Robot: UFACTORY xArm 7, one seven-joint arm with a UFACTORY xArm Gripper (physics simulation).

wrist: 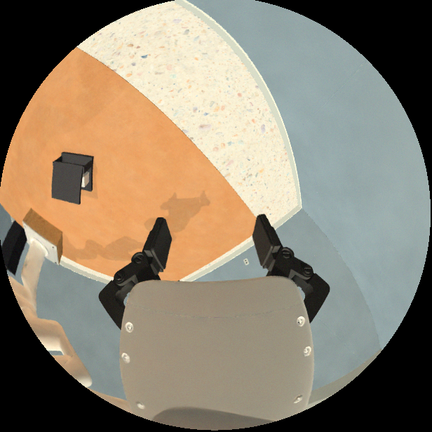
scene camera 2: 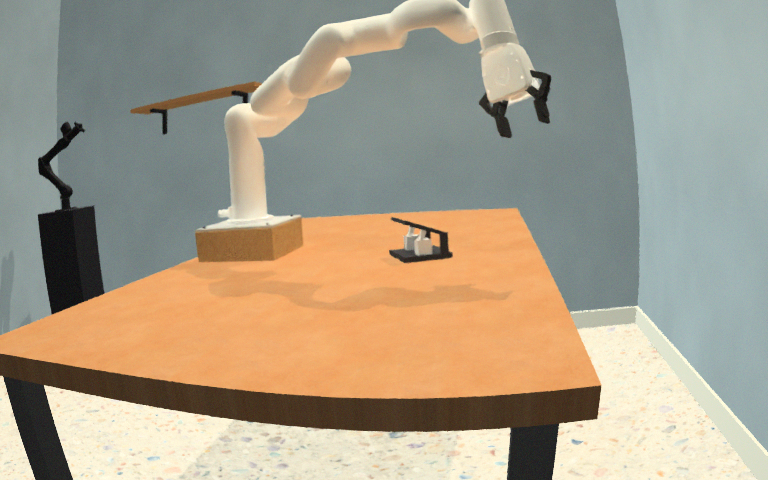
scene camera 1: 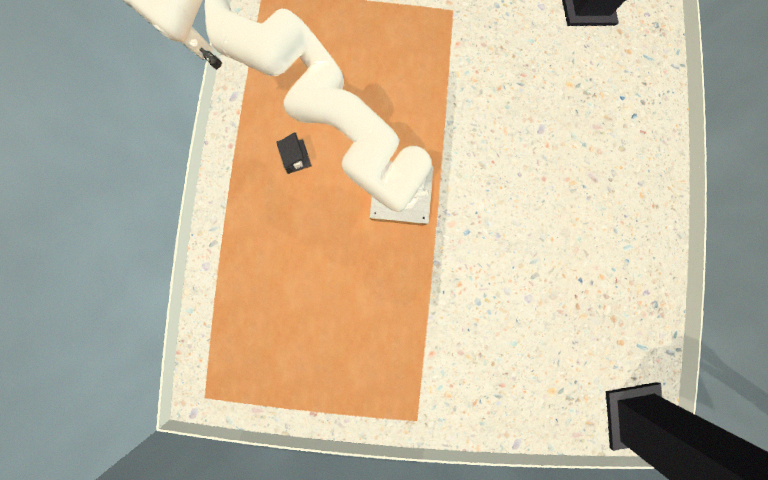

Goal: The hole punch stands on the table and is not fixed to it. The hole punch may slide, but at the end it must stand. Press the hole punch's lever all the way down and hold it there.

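Places are measured from the arm's base along level axes (x ahead, y left, z up), in metres.
Pixels of known places: gripper, fingertip midpoint: [scene camera 2: 525,129] [scene camera 1: 207,55]; arm's base at its link origin: [scene camera 2: 250,221].
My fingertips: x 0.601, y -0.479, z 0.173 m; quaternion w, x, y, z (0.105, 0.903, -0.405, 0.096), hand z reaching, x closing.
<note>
Ahead of a thing's pixels: the offset from my fingertips to its middle. Level surfaces: height alone.
The black hole punch @[dz -0.214, dx -0.186, dy +0.263 m] [scene camera 1: 293,152] [scene camera 2: 405,256] [wrist: 87,172] stands upright on the orange table. Its black lever @[dz -0.191, dx -0.186, dy +0.263 m] [scene camera 1: 290,148] [scene camera 2: 419,225] [wrist: 66,182] is raised and slopes, with its free end high and its hinge at the upright post on the right in scene camera 2. Light grey punch blocks show beneath the lever. My gripper [scene camera 2: 526,125] [wrist: 211,226] is open and empty. It hangs high above the table, up and to the right of the hole punch in scene camera 2, touching nothing. In scene camera 1 one dark finger shows at the upper left, beyond the table edge.
The arm's base plate [scene camera 1: 399,216] [scene camera 2: 283,218] sits on a wooden block [scene camera 2: 235,246] at the table's other side from the punch. A wall shelf [scene camera 2: 195,98] and a black pedestal [scene camera 2: 66,249] with a small dark arm stand beyond the table @[dz -0.256 m] [scene camera 1: 317,316] [scene camera 2: 339,350].
</note>
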